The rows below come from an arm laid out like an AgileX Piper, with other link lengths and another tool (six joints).
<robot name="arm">
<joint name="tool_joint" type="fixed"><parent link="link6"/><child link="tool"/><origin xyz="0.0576 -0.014 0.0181" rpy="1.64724 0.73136 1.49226"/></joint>
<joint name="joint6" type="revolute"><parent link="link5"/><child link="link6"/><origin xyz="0.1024 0 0.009" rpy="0 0 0"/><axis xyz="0.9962 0 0.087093"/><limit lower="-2.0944" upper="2.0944"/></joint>
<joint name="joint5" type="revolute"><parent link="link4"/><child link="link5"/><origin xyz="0 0 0" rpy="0 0 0"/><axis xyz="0 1 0"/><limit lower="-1.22" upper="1.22"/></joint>
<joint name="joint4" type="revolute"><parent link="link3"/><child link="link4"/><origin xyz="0.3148 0 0.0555" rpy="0 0 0"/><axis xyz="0.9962 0 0.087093"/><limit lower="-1.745" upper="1.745"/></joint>
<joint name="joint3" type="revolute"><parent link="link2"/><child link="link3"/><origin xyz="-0.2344 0 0.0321" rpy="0 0 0"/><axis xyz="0 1 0"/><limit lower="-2.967" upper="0"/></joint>
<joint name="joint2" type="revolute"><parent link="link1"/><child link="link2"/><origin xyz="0 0 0" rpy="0 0 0"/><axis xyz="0 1 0"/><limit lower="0" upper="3.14"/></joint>
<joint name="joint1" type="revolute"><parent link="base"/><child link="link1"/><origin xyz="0 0 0.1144" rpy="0 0 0"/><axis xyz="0 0 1"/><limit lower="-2.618" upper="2.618"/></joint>
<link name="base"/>
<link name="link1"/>
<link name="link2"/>
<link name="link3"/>
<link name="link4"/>
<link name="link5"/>
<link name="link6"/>
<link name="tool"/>
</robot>
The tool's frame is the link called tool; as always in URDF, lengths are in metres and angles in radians.
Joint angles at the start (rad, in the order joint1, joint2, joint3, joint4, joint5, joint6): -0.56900 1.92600 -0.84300 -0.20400 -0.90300 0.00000
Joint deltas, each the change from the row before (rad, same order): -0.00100 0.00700 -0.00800 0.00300 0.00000 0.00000; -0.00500 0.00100 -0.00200 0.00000 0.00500 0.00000; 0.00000 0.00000 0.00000 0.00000 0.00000 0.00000; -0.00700 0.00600 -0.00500 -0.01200 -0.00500 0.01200; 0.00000 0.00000 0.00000 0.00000 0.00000 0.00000; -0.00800 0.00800 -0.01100 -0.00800 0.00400 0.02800; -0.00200 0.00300 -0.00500 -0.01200 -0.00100 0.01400; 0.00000 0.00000 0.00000 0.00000 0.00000 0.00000; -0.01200 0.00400 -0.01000 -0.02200 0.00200 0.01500
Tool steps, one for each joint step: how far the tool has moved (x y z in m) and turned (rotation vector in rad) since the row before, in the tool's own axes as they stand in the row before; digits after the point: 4 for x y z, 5 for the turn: -0.0006 -0.0007 0.0018 0.00168 -0.00275 0.00237; -0.0013 -0.0022 0.0006 0.00678 -0.00062 0.00048; 0.0000 0.0000 0.0000 0.00000 0.00000 0.00000; -0.0010 -0.0015 0.0010 -0.00415 0.00084 0.00536; 0.0000 0.0000 0.0000 0.00000 0.00000 0.00000; -0.0019 -0.0027 0.0025 0.00285 0.00427 0.02295; -0.0001 0.0007 0.0009 -0.00662 0.00496 0.00554; 0.0000 0.0000 0.0000 0.00000 0.00000 0.00000; -0.0032 -0.0014 0.0018 -0.00454 0.00235 0.00094
